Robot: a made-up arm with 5 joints. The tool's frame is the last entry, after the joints. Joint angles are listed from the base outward.
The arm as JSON. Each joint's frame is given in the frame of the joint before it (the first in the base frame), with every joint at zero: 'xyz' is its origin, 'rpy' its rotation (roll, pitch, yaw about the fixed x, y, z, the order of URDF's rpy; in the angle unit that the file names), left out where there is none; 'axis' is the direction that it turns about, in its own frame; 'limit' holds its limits. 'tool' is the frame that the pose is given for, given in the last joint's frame.
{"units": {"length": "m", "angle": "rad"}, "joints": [
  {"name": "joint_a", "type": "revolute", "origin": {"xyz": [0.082, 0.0, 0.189]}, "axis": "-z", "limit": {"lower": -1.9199, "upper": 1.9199}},
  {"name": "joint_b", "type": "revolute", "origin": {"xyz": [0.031, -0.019, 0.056]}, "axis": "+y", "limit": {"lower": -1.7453, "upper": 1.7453}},
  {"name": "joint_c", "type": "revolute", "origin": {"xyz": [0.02, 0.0, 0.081]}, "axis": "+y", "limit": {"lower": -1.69, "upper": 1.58}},
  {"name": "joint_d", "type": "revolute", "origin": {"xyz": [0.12, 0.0, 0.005]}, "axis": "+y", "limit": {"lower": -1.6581, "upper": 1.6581}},
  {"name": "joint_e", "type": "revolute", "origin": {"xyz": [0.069, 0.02, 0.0]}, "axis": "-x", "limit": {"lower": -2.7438, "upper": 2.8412}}
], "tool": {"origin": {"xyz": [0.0, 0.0, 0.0], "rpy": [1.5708, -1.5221, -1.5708]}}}
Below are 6 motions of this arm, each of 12 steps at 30 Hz.
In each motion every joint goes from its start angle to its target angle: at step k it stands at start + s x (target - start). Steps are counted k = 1, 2, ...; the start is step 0. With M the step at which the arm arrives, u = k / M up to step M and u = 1 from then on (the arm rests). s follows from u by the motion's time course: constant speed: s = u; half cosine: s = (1 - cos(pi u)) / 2; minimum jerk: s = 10 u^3 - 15 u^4 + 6 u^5.
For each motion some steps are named. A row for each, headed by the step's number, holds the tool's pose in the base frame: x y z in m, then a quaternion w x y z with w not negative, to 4 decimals.
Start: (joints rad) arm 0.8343 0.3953 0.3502 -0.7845 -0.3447
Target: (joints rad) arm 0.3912 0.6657 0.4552 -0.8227 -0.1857
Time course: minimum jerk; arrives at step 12
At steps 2, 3, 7, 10, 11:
2: 0.2472 -0.1751 0.2345 0.5744 -0.1532 -0.7000 -0.3956
3: 0.2519 -0.1695 0.2297 0.5892 -0.1448 -0.6936 -0.3883
7: 0.2788 -0.1181 0.1922 0.7023 -0.0815 -0.6350 -0.3112
10: 0.2849 -0.0864 0.1724 0.7592 -0.0499 -0.5969 -0.2545
11: 0.2852 -0.0833 0.1705 0.7644 -0.0470 -0.5931 -0.2485

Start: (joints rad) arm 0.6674 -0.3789 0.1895 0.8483 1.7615
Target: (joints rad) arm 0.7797 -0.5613 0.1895 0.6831 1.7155
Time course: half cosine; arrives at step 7
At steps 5, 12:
5: 0.2157 -0.1254 0.3441 0.7416 -0.5274 -0.1948 0.3660
12: 0.2110 -0.1262 0.3513 0.7300 -0.5537 -0.2006 0.3468

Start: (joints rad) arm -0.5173 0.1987 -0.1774 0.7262 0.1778
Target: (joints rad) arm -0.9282 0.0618 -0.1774 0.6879 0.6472
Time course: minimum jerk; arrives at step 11
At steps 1, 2, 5, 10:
1: 0.2874 0.1188 0.2762 0.8680 0.0772 -0.3931 0.2935
2: 0.2854 0.1219 0.2773 0.8616 0.0774 -0.3962 0.3077
5: 0.2636 0.1505 0.2885 0.7884 0.0784 -0.4260 0.4368
10: 0.2211 0.1865 0.3059 0.6363 0.0786 -0.4718 0.6053

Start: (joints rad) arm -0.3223 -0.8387 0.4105 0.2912 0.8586
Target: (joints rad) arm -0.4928 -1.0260 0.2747 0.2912 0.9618
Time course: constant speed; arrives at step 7
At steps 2, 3, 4, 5, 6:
2: 0.2208 0.0551 0.3911 0.5112 -0.1818 -0.7620 0.3536
3: 0.2142 0.0563 0.3974 0.4894 -0.1813 -0.7766 0.3529
4: 0.2074 0.0571 0.4035 0.4675 -0.1806 -0.7908 0.3512
5: 0.2003 0.0574 0.4094 0.4457 -0.1797 -0.8047 0.3487
6: 0.1931 0.0573 0.4150 0.4239 -0.1786 -0.8181 0.3452

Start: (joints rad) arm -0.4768 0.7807 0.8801 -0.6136 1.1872
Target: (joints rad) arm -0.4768 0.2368 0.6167 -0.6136 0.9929
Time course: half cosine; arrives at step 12
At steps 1, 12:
1: 0.1997 0.0619 0.1098 0.6676 -0.0858 -0.2512 0.6956
12: 0.2762 0.1015 0.2155 0.5963 -0.1430 -0.6006 0.5131

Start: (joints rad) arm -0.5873 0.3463 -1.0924 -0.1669 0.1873
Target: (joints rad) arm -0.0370 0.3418 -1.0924 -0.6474 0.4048
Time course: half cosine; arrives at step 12
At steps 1, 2, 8, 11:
1: 0.2521 0.1121 0.4545 0.2986 0.2048 -0.9253 0.1124
2: 0.2540 0.1067 0.4555 0.2887 0.1878 -0.9328 0.1060
8: 0.2606 0.0325 0.4660 0.1424 -0.0628 -0.9872 0.0346
11: 0.2555 0.0091 0.4680 0.0886 -0.1518 -0.9843 0.0179

